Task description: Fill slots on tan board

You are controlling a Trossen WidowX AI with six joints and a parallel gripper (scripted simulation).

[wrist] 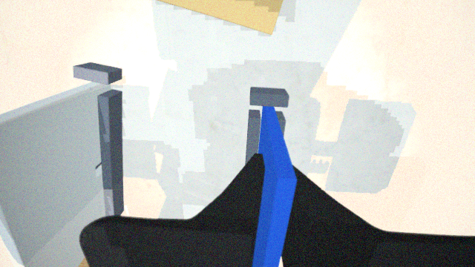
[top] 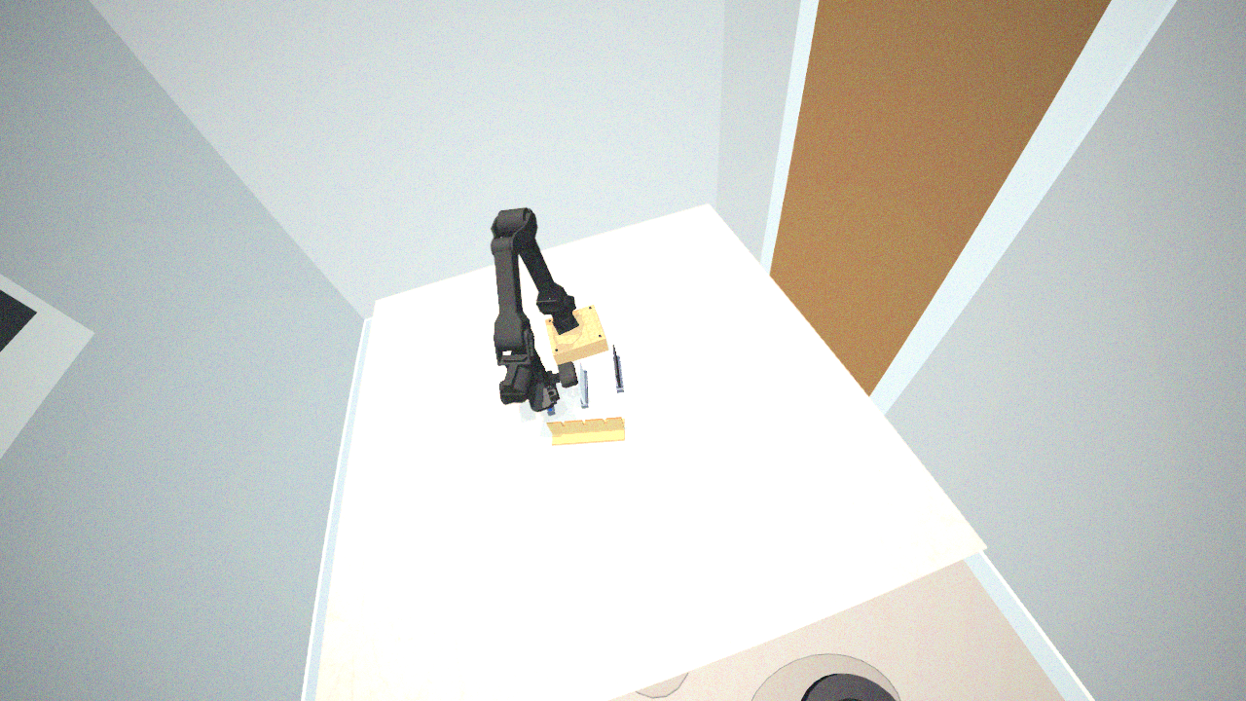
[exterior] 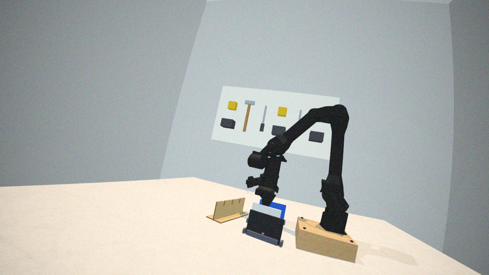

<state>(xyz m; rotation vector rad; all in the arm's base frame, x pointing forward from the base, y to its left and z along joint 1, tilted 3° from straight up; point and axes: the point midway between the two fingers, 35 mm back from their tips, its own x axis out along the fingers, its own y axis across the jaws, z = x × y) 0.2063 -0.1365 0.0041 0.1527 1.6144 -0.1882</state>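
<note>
My gripper tip is now 12 cm short of the tan board and 6 cm to the right of it. From my gripper tip the other things lie so: blue board (3 cm behind, 1 cm to the left); black board (20 cm to the left, 1 cm ahead).
</note>
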